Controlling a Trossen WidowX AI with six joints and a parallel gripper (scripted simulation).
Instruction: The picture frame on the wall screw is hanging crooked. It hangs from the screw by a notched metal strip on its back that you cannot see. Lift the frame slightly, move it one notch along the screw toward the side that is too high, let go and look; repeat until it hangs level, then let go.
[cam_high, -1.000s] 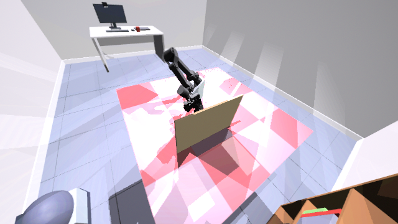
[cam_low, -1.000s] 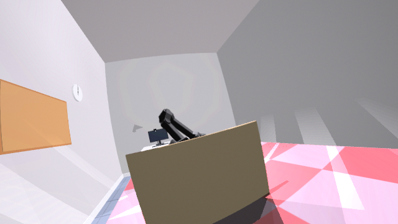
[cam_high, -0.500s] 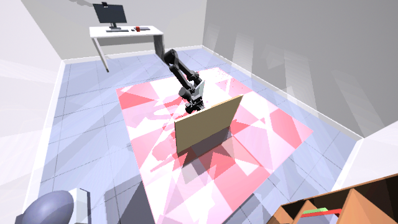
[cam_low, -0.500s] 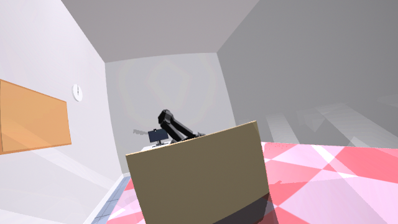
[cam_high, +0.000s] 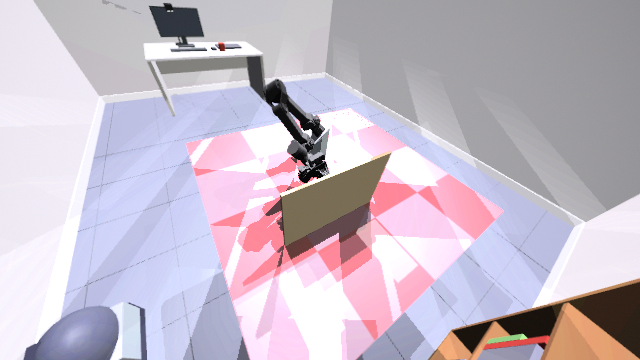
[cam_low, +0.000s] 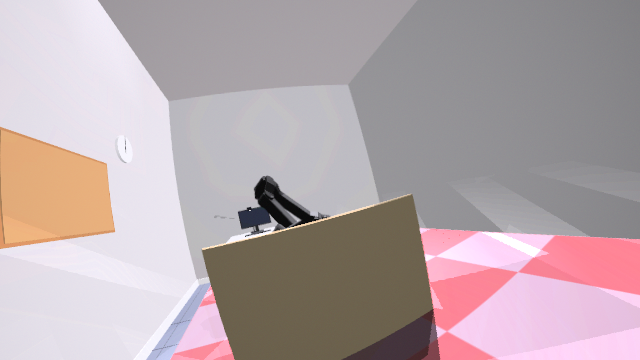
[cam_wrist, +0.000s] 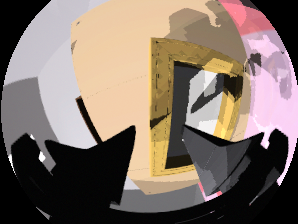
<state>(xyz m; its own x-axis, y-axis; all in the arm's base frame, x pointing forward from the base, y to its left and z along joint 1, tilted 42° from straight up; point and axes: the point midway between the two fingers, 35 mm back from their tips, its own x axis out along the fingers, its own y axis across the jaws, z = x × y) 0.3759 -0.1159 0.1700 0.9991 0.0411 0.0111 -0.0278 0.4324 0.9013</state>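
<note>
The picture frame is 50 mm below my gripper tip, 10 mm to the left of it and 10 mm ahead of it. The rest, counted from my gripper tip: wall panel: 60 mm below, 20 mm to the left, 20 mm ahead.
</note>
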